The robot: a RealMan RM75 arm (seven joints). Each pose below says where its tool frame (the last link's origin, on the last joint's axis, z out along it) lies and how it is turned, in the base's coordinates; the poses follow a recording.
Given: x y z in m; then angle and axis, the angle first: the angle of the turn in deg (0 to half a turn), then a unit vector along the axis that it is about.
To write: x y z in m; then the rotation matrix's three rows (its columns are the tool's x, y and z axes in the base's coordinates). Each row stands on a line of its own. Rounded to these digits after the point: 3 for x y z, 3 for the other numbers.
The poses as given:
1: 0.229, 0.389, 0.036, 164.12, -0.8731, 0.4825, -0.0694
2: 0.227, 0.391, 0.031, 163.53, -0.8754, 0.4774, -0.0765
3: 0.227, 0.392, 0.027, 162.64, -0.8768, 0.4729, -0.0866
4: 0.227, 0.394, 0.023, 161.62, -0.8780, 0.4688, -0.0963
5: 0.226, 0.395, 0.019, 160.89, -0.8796, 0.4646, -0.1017
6: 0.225, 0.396, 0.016, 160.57, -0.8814, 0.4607, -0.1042
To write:
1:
0.229, 0.389, 0.036
0.534, -0.808, 0.251
-0.846, -0.505, 0.173
-0.013, -0.305, -0.952

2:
0.227, 0.391, 0.031
0.542, -0.797, 0.267
-0.840, -0.513, 0.177
-0.004, -0.320, -0.948

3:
0.227, 0.392, 0.027
0.548, -0.785, 0.290
-0.836, -0.517, 0.182
0.007, -0.342, -0.940

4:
0.227, 0.394, 0.023
0.554, -0.772, 0.313
-0.833, -0.521, 0.189
0.017, -0.365, -0.931

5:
0.226, 0.395, 0.019
0.560, -0.762, 0.326
-0.828, -0.525, 0.196
0.022, -0.380, -0.925

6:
0.225, 0.396, 0.016
0.566, -0.754, 0.332
-0.824, -0.531, 0.200
0.025, -0.386, -0.922

